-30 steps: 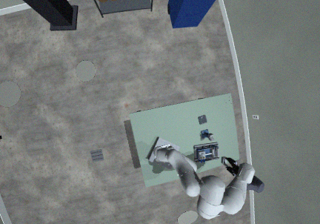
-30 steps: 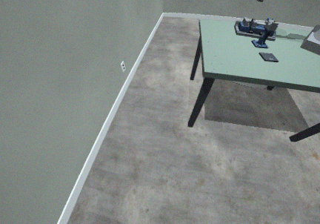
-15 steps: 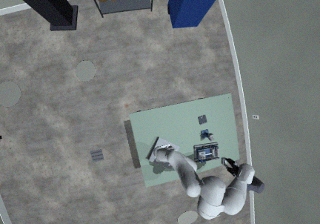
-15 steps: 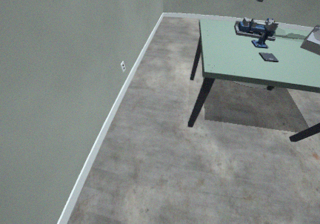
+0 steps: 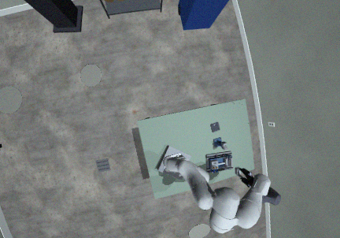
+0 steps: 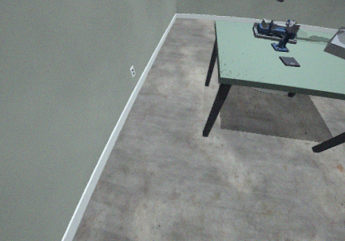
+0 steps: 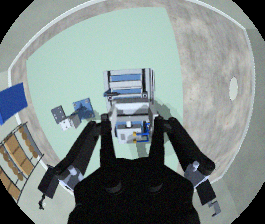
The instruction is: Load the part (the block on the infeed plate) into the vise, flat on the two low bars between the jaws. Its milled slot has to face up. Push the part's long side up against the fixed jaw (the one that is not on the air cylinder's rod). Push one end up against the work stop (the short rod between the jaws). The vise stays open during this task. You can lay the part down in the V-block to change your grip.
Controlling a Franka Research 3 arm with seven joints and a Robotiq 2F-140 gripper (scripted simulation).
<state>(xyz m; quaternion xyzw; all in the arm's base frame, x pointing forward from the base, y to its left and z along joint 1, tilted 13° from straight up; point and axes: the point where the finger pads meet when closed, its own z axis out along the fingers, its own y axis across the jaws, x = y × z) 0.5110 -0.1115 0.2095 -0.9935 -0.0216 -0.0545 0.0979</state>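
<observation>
Now: hand 20 mm above the part. From my hand the other things lie so: vise: 70 mm behind, 10 mm to the left, 220 mm below.
</observation>
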